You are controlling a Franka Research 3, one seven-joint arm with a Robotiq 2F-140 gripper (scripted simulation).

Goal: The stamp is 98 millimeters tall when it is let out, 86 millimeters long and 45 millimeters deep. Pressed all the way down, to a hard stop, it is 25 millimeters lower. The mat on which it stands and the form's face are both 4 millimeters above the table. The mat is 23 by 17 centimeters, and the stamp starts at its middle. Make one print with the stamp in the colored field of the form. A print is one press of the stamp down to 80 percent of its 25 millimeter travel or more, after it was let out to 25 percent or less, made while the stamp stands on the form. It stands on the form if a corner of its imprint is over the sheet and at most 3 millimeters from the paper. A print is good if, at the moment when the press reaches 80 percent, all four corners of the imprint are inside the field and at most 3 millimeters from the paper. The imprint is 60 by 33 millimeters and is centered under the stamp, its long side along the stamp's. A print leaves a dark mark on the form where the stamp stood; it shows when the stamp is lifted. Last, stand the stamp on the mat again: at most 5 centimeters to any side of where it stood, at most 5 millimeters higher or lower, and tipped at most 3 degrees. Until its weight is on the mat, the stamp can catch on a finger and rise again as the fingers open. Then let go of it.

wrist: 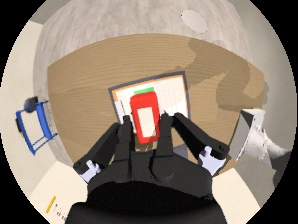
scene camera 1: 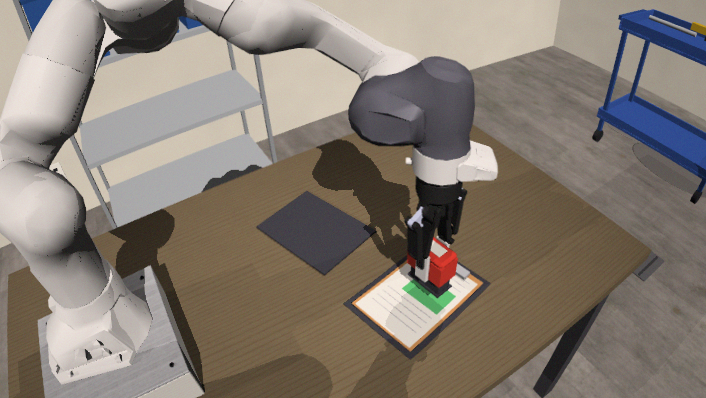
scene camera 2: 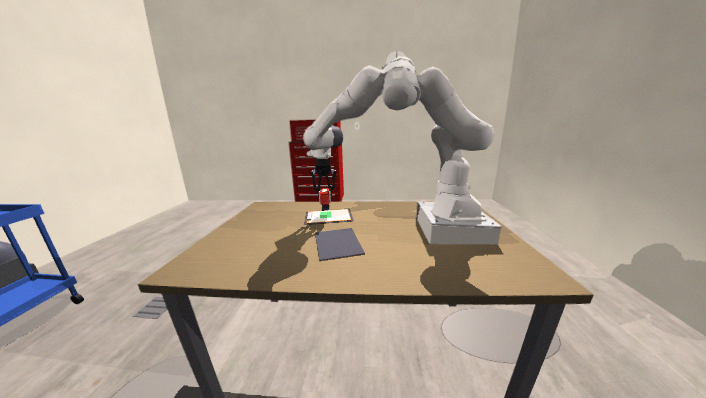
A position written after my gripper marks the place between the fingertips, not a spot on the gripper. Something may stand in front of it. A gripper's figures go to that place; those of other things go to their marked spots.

Scene:
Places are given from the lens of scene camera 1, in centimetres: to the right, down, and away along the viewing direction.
my gripper [scene camera 1: 431, 270]: 15, 14, 87
stamp [scene camera 1: 443, 261]: 16, 11, 80
form [scene camera 1: 397, 307]: 9, 21, 89
The marked spots on the form and the stamp are 16 cm apart.

